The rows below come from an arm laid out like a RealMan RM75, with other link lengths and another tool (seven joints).
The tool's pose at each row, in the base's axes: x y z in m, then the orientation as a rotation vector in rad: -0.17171, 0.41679, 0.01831, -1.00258, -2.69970, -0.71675; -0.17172, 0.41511, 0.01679, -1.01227, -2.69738, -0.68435; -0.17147, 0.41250, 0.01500, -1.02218, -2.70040, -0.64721; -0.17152, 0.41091, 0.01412, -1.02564, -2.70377, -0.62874; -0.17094, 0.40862, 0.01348, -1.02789, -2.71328, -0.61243; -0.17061, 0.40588, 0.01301, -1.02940, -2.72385, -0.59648; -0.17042, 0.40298, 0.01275, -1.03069, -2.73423, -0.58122; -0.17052, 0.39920, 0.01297, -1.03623, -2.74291, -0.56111; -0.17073, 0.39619, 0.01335, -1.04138, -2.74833, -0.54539; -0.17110, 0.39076, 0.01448, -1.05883, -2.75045, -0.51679; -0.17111, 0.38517, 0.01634, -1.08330, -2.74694, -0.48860; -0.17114, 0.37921, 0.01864, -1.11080, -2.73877, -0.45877; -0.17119, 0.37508, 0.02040, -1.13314, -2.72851, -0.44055; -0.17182, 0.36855, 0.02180, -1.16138, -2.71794, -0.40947; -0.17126, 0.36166, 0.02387, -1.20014, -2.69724, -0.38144; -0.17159, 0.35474, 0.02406, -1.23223, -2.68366, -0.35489
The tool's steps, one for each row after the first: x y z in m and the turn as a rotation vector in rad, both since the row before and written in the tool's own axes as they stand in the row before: -0.00143, -0.00169, 0.00049, 0.02087, -0.00322, 0.00980; -0.00227, -0.00220, 0.00032, 0.02325, -0.00835, 0.00809; -0.00117, -0.00139, 0.00005, 0.01148, -0.00524, 0.00241; -0.00198, -0.00136, -0.00046, 0.00921, -0.00988, -0.00104; -0.00201, -0.00178, -0.00078, 0.00885, -0.01051, -0.00193; -0.00195, -0.00193, -0.00100, 0.00837, -0.01029, -0.00206; -0.00213, -0.00260, -0.00176, 0.01114, -0.01106, 0.00136; -0.00156, -0.00211, -0.00154, 0.00875, -0.00792, 0.00203; -0.00273, -0.00369, -0.00314, 0.01586, -0.01146, 0.01110; -0.00298, -0.00338, -0.00379, 0.01533, -0.00996, 0.01704; -0.00319, -0.00355, -0.00425, 0.01669, -0.00790, 0.02056; -0.00222, -0.00245, -0.00304, 0.01025, -0.00302, 0.01761; -0.00356, -0.00453, -0.00343, 0.01758, -0.00730, 0.02191; -0.00458, -0.00376, -0.00412, 0.01575, -0.00356, 0.03136; -0.00461, -0.00468, -0.00222, 0.01407, -0.00705, 0.02484
